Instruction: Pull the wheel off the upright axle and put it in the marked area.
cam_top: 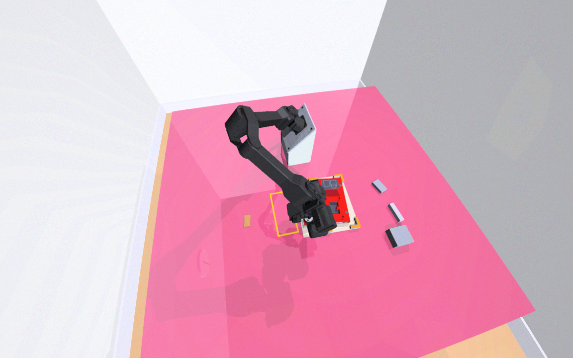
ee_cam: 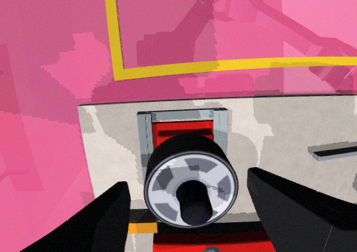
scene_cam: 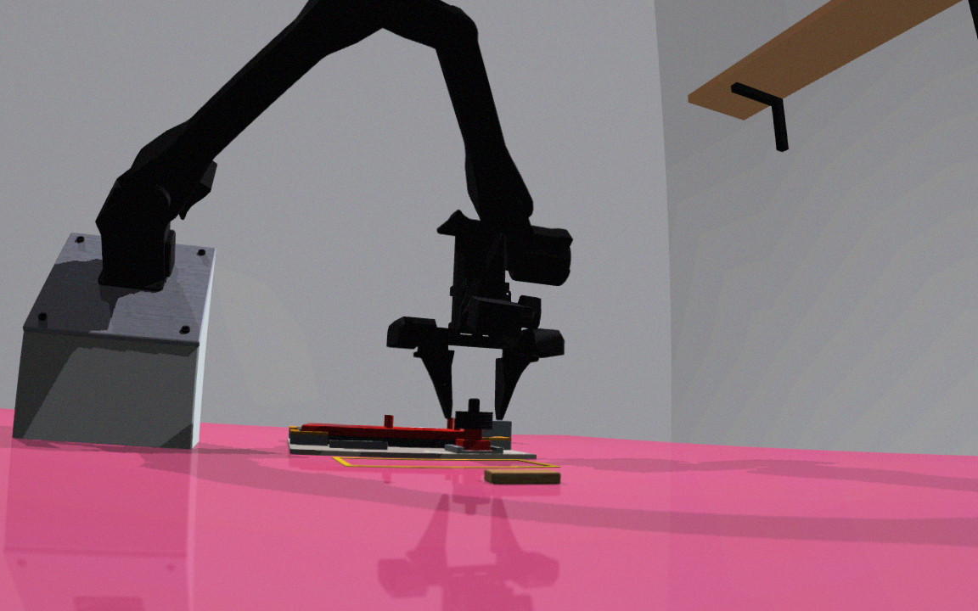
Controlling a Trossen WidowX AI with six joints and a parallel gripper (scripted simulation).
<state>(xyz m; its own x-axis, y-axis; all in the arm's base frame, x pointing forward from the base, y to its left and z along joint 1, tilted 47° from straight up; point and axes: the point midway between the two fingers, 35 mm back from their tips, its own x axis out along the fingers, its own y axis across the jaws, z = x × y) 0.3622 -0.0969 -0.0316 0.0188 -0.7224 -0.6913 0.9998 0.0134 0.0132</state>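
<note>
Now: the dark wheel right at my gripper tip. The rest, counted from my gripper tip: small wooden block 50 mm behind, 240 mm to the right, 40 mm below.
</note>
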